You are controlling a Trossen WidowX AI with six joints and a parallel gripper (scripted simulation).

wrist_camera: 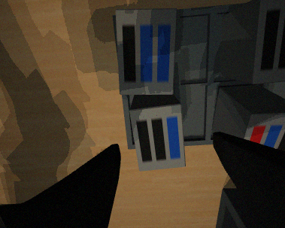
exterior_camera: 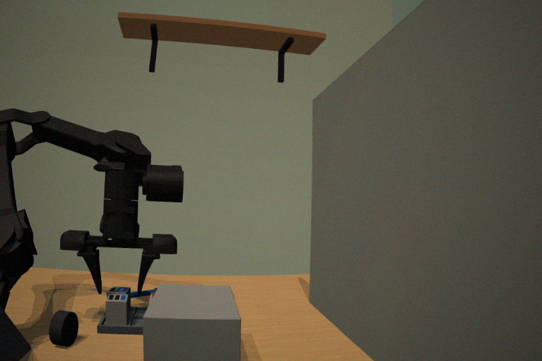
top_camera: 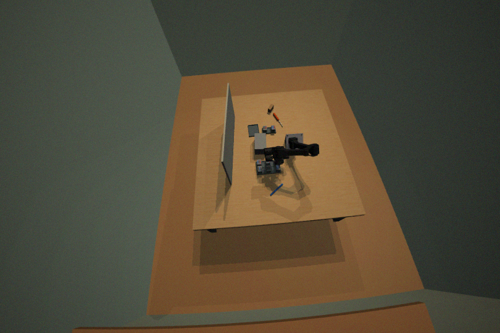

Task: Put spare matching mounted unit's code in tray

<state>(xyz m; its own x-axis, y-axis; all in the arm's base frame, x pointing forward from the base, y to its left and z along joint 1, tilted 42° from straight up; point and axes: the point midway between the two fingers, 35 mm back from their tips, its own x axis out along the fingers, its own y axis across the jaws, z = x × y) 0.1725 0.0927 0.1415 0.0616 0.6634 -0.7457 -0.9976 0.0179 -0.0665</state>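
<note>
My gripper tip is now 20 mm above the grey spare block. From my gripper tip the other things lie so: grey mounted unit 110 mm ahead, 170 mm to the right, 10 mm below; then black tape roll 70 mm behind, 80 mm to the right, 30 mm below; then dark spare rack 70 mm ahead, 30 mm to the left, 50 mm below.
</note>
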